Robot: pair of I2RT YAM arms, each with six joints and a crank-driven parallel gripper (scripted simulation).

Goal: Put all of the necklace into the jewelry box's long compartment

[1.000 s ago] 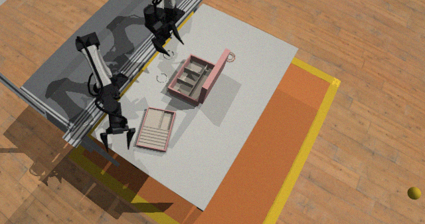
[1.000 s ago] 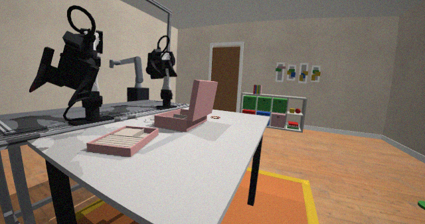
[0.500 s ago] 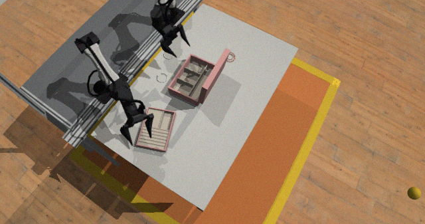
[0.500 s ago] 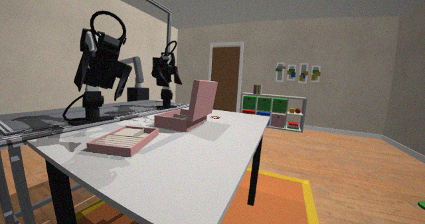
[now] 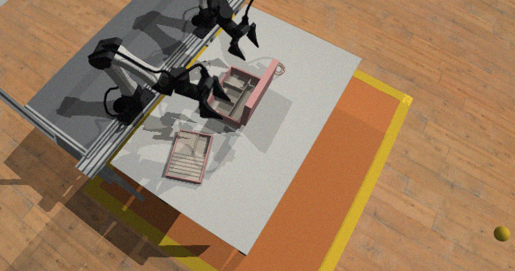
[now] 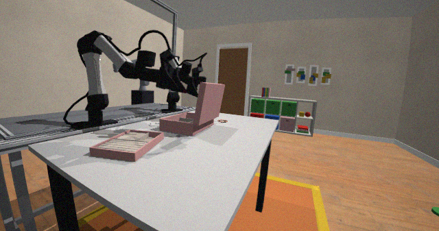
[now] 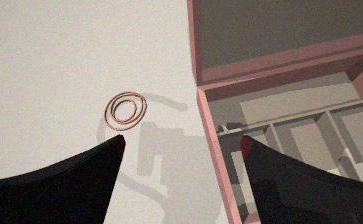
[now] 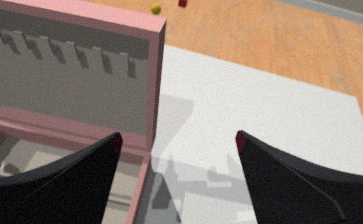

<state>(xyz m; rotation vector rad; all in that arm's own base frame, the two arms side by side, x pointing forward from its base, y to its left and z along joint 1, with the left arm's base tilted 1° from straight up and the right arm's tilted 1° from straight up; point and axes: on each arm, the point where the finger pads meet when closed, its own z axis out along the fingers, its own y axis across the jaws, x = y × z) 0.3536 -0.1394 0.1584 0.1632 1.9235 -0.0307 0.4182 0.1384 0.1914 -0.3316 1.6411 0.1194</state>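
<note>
My right hand is 160 mm to the right of the pink jewelry box, 80 mm above it and 40 mm past it. Round my right hand: pink tray 190 mm to the right, 190 mm below, 70 mm behind.
</note>
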